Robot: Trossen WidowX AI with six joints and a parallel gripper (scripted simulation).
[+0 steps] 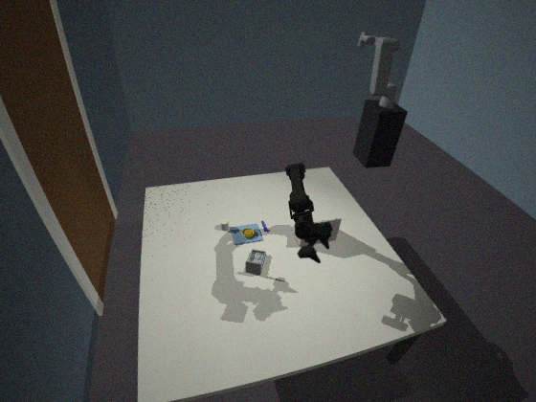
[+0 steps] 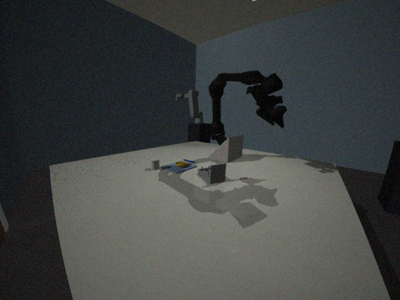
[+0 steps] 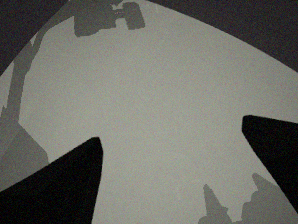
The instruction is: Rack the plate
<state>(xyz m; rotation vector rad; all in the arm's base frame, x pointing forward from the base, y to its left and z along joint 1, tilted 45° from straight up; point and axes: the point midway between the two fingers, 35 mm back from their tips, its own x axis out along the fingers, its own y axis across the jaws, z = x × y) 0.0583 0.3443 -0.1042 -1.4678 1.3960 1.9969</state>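
Now: the plate 240 mm ahead of my gripper tip, 400 mm to the right of it and 230 mm below it. Also, from my gripper tip: blue mat (250 mm ahead, 410 mm to the right, 240 mm below); grey dish rack (240 mm ahead, 210 mm to the right, 220 mm below).
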